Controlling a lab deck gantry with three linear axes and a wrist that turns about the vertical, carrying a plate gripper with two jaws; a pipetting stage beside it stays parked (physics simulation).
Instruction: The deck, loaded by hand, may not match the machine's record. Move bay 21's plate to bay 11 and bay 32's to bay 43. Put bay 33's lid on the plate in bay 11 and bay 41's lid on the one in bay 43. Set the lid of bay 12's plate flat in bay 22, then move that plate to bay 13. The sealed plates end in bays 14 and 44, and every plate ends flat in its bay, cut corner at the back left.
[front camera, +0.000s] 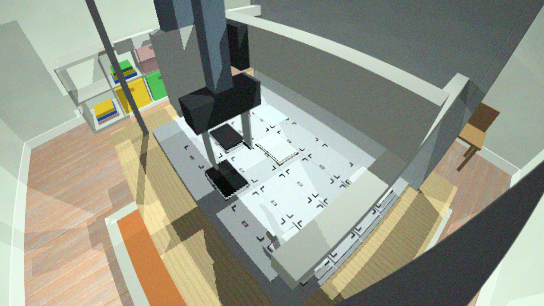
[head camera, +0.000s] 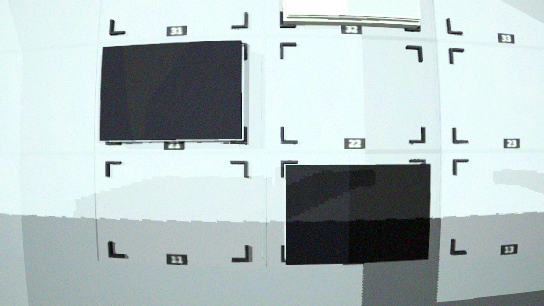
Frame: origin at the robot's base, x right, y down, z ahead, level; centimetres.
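Where they show: gripper, between the fingertips: (front camera: 231, 155); robot's base, origin of its link: (front camera: 185, 147) (head camera: 113, 253).
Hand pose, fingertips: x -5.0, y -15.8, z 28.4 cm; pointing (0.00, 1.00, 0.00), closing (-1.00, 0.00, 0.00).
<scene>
Things, the pixels of their top centre, and the offset from my fingertips.
- white plate, centre of its top: (front camera: 276, 146) dx -20.7, dy +14.3, dz -5.6 cm
- thin pale lid, centre of its top: (front camera: 270, 114) dx -31.4, dy +15.0, dz -22.0 cm
A dark-topped plate (front camera: 226, 137) (head camera: 171, 91) sits in bay 21. Another dark-topped plate (front camera: 226, 179) (head camera: 358, 214) sits in bay 12. A white plate (front camera: 278, 148) (head camera: 351, 9) sits in bay 32, partly cut off in the head view. A thin pale lid (front camera: 270, 114) lies in bay 41. My gripper (front camera: 232, 156) is open, its two jaws apart with nothing between them, hanging over the deck near the two dark plates; it does not show in the head view. Bay 33's lid cannot be made out. Cut corners are too unclear to tell.
A broad pale beam (front camera: 335, 225) crosses the right side of the deck. A white plate (front camera: 362, 176) shows partly behind it, near bay 44. A grey wall panel (front camera: 340, 85) stands along the back. Printed corner marks and number labels outline the bays.
</scene>
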